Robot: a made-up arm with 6 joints.
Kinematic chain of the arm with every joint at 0, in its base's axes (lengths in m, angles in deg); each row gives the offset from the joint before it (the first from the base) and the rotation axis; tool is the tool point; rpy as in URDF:
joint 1: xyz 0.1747 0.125 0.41 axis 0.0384 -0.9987 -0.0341
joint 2: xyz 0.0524 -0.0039 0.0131 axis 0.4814 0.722 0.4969
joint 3: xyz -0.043 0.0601 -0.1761 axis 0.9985 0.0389 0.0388
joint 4: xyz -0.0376 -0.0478 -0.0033 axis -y
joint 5: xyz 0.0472 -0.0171 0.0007 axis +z
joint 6: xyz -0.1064 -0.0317 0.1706 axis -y
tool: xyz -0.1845 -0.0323 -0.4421 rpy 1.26 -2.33 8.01
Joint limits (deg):
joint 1: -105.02..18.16
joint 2: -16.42..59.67
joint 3: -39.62..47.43
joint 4: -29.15..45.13
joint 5: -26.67..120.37
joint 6: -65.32..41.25
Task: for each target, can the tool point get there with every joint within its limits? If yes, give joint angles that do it. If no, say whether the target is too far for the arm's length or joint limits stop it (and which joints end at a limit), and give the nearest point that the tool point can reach.
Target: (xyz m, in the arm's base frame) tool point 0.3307 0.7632 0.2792
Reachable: no: joint limits stop it (at a limit: joint 1, joint 3, joint 5, joint 6) | nearest point 0.2332 0.4329 0.1848 | short by 0.357 m
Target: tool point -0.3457 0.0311 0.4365
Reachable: yes | joints -24.78 50.37 22.85 -6.82 14.53 0.09
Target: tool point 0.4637 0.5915 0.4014
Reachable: no: joint limits stop it (at a limit: joint 1, joint 3, joint 4, joint 5, joint 6) | nearest point 0.3668 0.3695 0.2085 | short by 0.310 m
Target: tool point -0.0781 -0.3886 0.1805
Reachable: yes | joints -56.53 1.65 13.02 12.88 83.97 -36.86
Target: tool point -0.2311 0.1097 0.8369
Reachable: yes | joints -74.43 -0.08 38.93 4.46 -2.76 -42.42
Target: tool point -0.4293 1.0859 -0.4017
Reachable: no: too far | nearest point -0.1418 0.4737 -0.0295 | short by 0.772 m
